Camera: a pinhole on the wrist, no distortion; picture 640 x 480 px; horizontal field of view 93.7 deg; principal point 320.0 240.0 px. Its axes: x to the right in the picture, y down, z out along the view. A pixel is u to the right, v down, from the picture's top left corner.
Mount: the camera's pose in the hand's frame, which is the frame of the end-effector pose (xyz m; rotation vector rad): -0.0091 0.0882 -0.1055 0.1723 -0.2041 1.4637
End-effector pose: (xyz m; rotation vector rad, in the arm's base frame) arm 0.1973 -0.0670 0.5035 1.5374 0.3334 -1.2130
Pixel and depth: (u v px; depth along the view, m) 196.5 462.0 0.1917
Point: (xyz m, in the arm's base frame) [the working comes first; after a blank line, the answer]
In the camera's frame: -0.0789 0.1419 0.1917

0.0803 -0.0495 0.6335
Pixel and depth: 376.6 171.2 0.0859
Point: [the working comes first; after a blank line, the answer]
In the camera's frame: 0.0162 -0.0197 0.0859

0.2708 -0.0847 0.5396
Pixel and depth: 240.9 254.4 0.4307
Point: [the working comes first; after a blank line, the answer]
In the camera's frame: -0.1136 0.0207 0.4307

-0.0624 -0.2447 0.5129
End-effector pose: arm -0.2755 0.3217 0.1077 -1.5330 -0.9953 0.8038
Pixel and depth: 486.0 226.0 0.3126
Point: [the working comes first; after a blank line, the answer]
In the camera's frame: 0.1730 -0.0146 0.3126

-0.4529 0.4209 -0.1122
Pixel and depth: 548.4 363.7 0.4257
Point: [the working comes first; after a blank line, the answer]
In the camera's frame: 0.3241 0.1755 0.4257

-0.6326 0.3106 -0.2775
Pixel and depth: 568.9 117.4 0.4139
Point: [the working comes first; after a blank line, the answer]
In the camera's frame: 0.3434 -0.1692 0.4139

-0.4864 0.6230 -0.2580
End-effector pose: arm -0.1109 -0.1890 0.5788 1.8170 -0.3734 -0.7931
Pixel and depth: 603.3 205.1 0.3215
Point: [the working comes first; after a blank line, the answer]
In the camera's frame: 0.3036 -0.0374 0.3215

-0.2307 -0.5301 0.7797
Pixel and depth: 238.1 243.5 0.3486
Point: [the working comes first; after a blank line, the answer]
In the camera's frame: -0.0952 0.0041 0.3486

-0.2867 -0.2845 0.4665
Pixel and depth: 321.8 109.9 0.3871
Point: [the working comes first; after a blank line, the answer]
In the camera's frame: 0.0023 -0.1679 0.3871

-0.1902 -0.4609 0.4546
